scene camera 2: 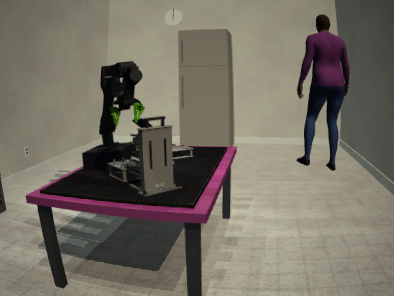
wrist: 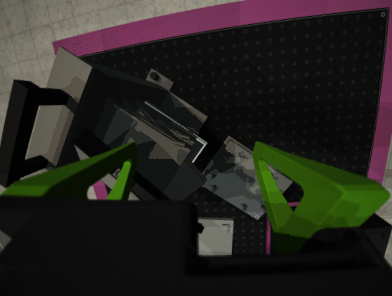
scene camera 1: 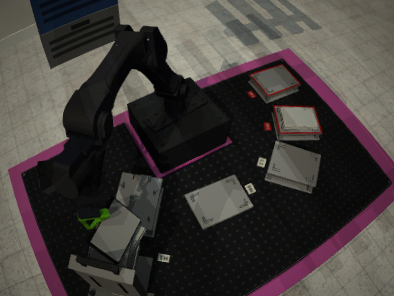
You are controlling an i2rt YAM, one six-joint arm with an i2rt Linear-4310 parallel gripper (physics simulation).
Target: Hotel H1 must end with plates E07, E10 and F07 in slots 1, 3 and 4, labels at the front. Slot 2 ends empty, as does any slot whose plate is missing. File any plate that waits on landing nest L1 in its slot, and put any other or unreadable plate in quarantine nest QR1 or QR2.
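Places are measured from the arm's base along level axes (x ahead, y left, z up), in metres.
Where they show: gripper, fingertip midpoint: (scene camera 2: pixel 125 124) (wrist: pixel 195 148) (scene camera 1: pixel 84 211); arm's base, link origin: (scene camera 2: pixel 108 147) (scene camera 1: pixel 175 111).
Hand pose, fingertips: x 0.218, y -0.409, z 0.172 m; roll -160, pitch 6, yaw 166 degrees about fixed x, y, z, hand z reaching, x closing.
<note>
Things, the pixels of their top centre, and the offset from my fingertips. "pt": a spot on its surface instead.
- Landing nest L1, top centre: (scene camera 1: pixel 296 162) (scene camera 2: pixel 176 147) 0.132 m ahead, 0.604 m left, 0.208 m down
- pale plate, top centre: (scene camera 1: pixel 299 116) 0.013 m ahead, 0.748 m left, 0.210 m down
- nearer red-rimmed quarantine nest, surface spot: (scene camera 1: pixel 276 132) pt 0.010 m back, 0.668 m left, 0.261 m down
- farther quarantine nest, top centre: (scene camera 1: pixel 275 78) 0.169 m back, 0.823 m left, 0.218 m down
- low flat nest, top centre: (scene camera 1: pixel 219 199) (wrist: pixel 211 244) 0.067 m ahead, 0.352 m left, 0.246 m down
- hotel's dark top handle, surface spot: (wrist: pixel 17 125) (scene camera 2: pixel 150 117) pt 0.117 m ahead, 0.051 m right, 0.029 m up
Hotel H1 (scene camera 1: pixel 95 276) (scene camera 2: pixel 158 162) (wrist: pixel 62 82) stands at the near left of the table. A pale flat panel or plate (scene camera 1: pixel 116 231) lies askew over its top in scene camera 1. Thin plate edges show inside the hotel, and a bright-edged corner shows in the wrist view; labels and slot numbers cannot be read. My gripper (scene camera 1: pixel 94 218) (scene camera 2: pixel 127 114) (wrist: pixel 195 148) is open and empty, above and beside the hotel. Landing nest L1 (scene camera 1: pixel 293 165) bears no visible plate. A pale plate (scene camera 1: pixel 297 119) lies on the nearer red-rimmed quarantine nest (scene camera 1: pixel 276 132); the farther quarantine nest (scene camera 1: pixel 274 80) shows no plate.
A low flat nest (scene camera 1: pixel 218 202) with corner brackets lies mid-table. A grey stand (scene camera 1: pixel 140 200) (wrist: pixel 237 185) with pins is close beside the hotel. The hotel's dark top handle (scene camera 2: pixel 155 120) (wrist: pixel 17 125) rises near the gripper. A person (scene camera 2: pixel 327 65) stands away from the table.
</note>
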